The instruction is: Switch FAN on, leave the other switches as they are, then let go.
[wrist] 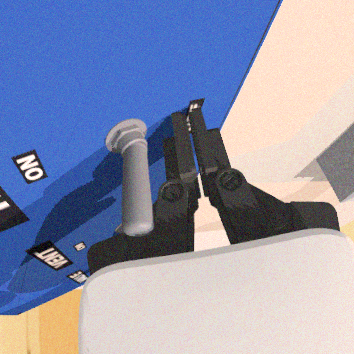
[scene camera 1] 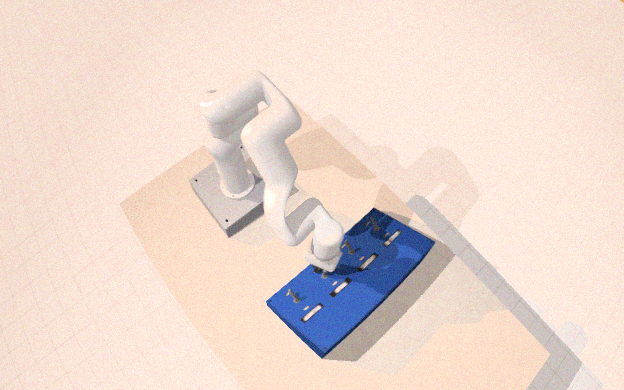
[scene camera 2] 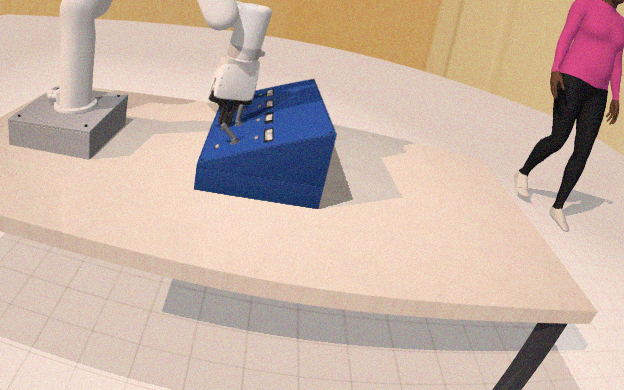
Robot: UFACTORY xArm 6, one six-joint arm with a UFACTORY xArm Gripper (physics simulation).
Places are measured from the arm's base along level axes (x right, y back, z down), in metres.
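Pixels of known places: gripper, fingertip midpoint: [wrist: 188, 127] [scene camera 1: 317, 268]; arm's base, link origin: [scene camera 1: 237, 183] [scene camera 2: 75, 105].
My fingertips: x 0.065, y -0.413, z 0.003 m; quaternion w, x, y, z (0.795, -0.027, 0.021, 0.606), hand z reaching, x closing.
Observation:
For each thing: its middle in the pictures, then the offset to it from my fingertips. "spot": a spot on its surface instead. Level surfaces: height alone.
- blue switch panel, body centre: [wrist: 34, 166] [scene camera 2: 266, 131] [scene camera 1: 352, 281] dy -0.112, dx -0.042, dz +0.017 m
- FAN lever, body centre: [wrist: 135, 180] [scene camera 2: 239, 113] [scene camera 1: 324, 272] dy -0.032, dx +0.008, dz -0.037 m
- larger name label, surface spot: [wrist: 7, 207] spot: dy -0.099, dx -0.005, dz -0.036 m
- OFF label, surface spot: [wrist: 196, 105] spot: dy +0.004, dx +0.013, dz +0.004 m
- nearest end lever, body centre: [scene camera 2: 228, 131] [scene camera 1: 292, 294] dy -0.004, dx +0.126, dz -0.032 m
- VENT lever, body centre: [scene camera 1: 348, 245] dy -0.034, dx -0.112, dz -0.032 m
- VALVE lever, body centre: [scene camera 1: 373, 222] dy -0.050, dx -0.231, dz -0.032 m
- VENT label, body centre: [wrist: 53, 257] [scene camera 1: 367, 262] dy -0.116, dx -0.102, dz -0.038 m
- table, surface height: dz +0.078 m
The blue switch panel [scene camera 1: 350, 305] [scene camera 2: 270, 165] [wrist: 115, 55] has several grey levers. The FAN lever [scene camera 1: 325, 274] [scene camera 2: 240, 114] [wrist: 136, 185] is partly hidden by the gripper in scene camera 1; in scene camera 2 it looks nearly upright. Its ON label [wrist: 30, 167] is left of it in the wrist view, with part of the larger name label [wrist: 7, 207] beyond. My gripper [scene camera 1: 318, 270] [scene camera 2: 226, 122] [wrist: 188, 127] is shut and empty, low at the panel, with its fingers on the lever's OFF side. The fingers partly cover the OFF label [wrist: 196, 105]. Contact with the lever cannot be told.
The nearest end lever [scene camera 1: 293, 296] [scene camera 2: 230, 133] leans towards the robot base [scene camera 1: 225, 210] [scene camera 2: 50, 135]. The VENT lever [scene camera 1: 349, 247] and the VALVE lever [scene camera 1: 375, 224] stand on the other side of FAN. The VENT label [wrist: 50, 255] shows low left. A person [scene camera 2: 585, 55] stands beyond the table [scene camera 2: 400, 250].

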